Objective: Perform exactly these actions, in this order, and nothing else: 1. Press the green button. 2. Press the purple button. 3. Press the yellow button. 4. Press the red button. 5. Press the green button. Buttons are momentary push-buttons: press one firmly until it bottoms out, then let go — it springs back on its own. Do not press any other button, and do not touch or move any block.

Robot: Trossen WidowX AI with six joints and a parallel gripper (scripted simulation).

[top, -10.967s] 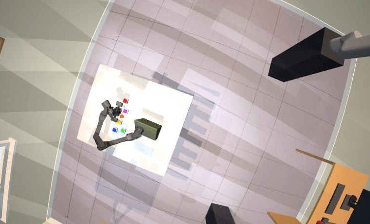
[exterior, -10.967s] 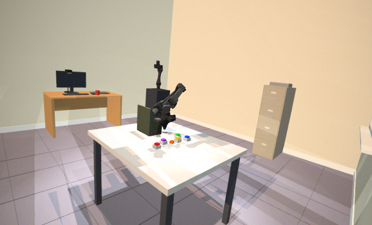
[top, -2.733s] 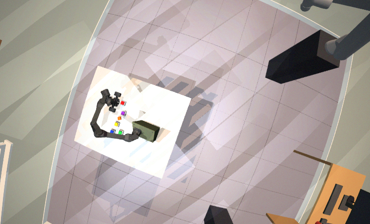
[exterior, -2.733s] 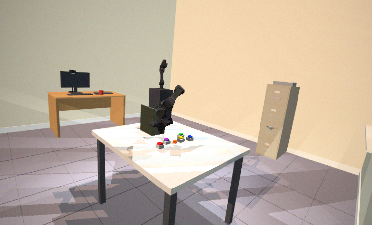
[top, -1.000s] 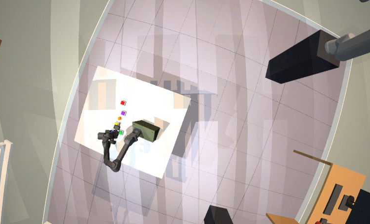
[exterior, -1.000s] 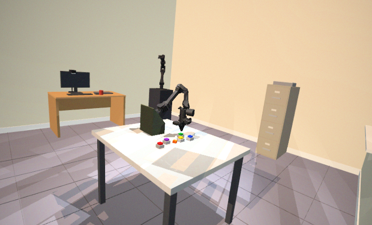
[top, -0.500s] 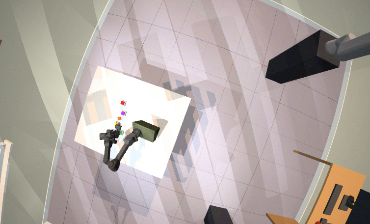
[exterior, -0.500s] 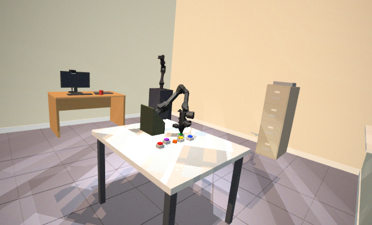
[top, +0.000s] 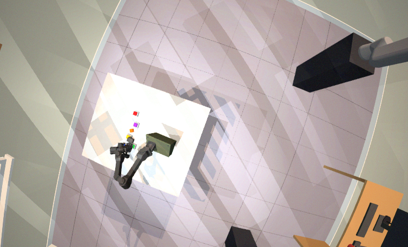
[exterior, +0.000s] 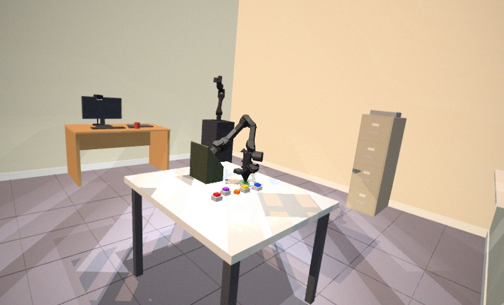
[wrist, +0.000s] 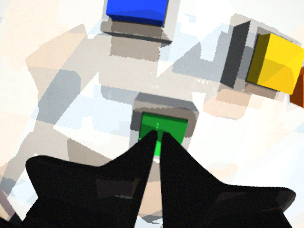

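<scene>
My gripper tip is 10 mm above the green button. The rest, counted from my gripper tip: orange block 60 mm ahead, 140 mm to the right, 20 mm below; yellow button 60 mm ahead, 70 mm to the right; blue button 90 mm ahead, 20 mm to the left.
</scene>
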